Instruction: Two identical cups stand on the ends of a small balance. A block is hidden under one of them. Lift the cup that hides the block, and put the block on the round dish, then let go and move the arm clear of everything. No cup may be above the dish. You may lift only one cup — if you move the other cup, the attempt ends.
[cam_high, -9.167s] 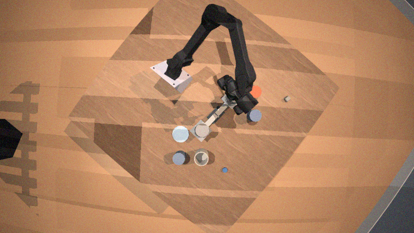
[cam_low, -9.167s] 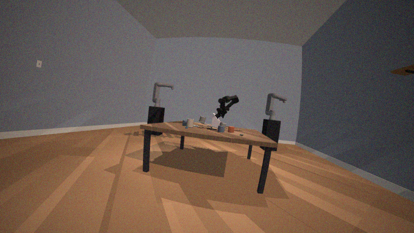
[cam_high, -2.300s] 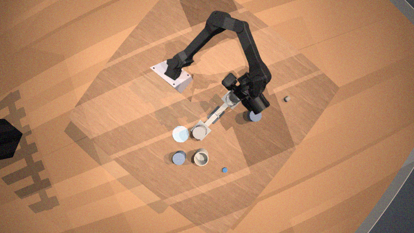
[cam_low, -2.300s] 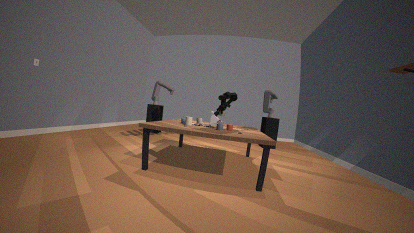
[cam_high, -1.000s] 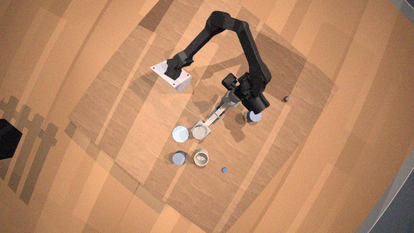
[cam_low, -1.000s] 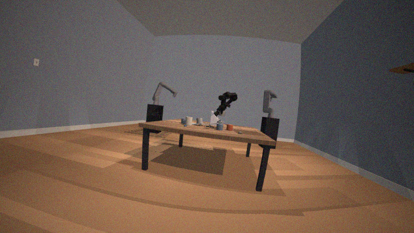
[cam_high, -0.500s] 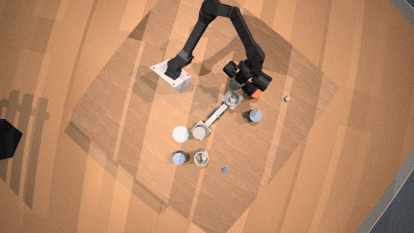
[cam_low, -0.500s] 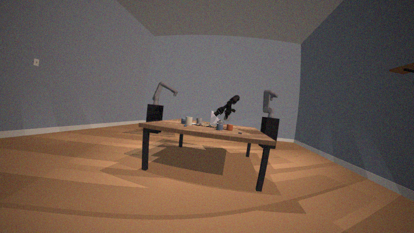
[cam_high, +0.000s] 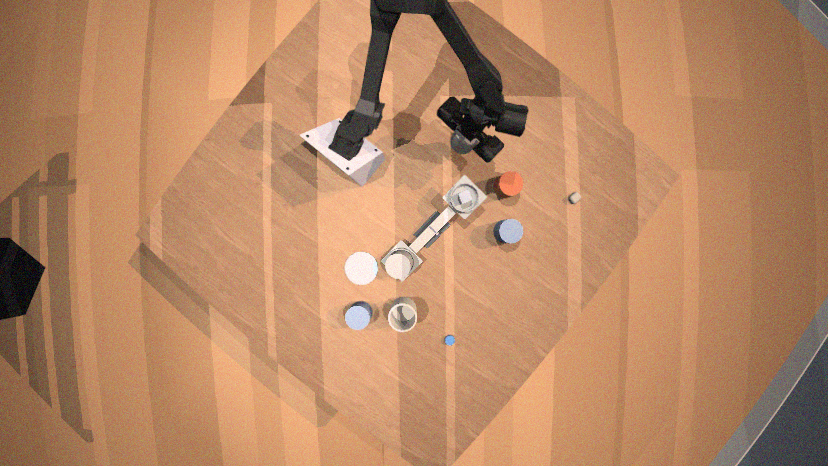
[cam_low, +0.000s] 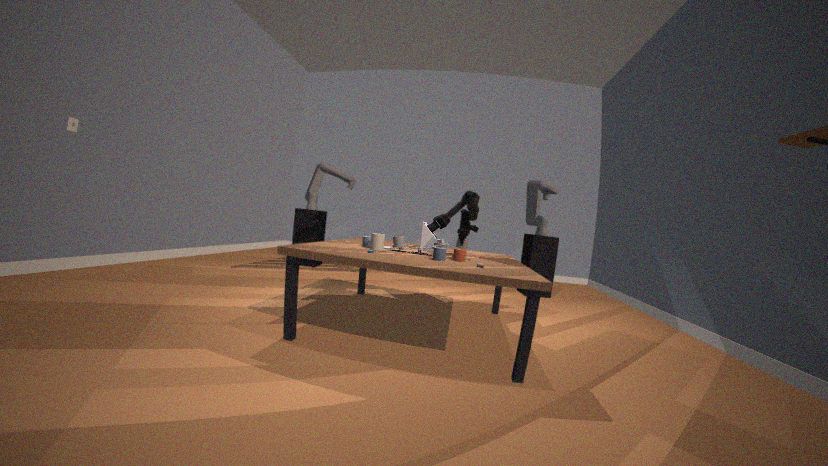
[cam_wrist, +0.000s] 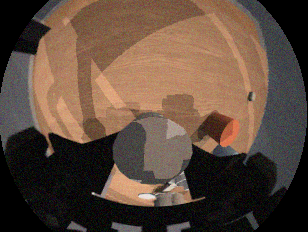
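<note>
Right now my gripper tip is 80 mm short of the small pale block, 140 mm to the left of it and 10 mm below it. From my gripper tip the other things lie so: round dish (70 mm behind, 470 mm to the right, 80 mm below); then orange cylinder (160 mm ahead, 40 mm to the right, 40 mm below); then beige cup (110 mm ahead, 520 mm to the right, 40 mm below).
</note>
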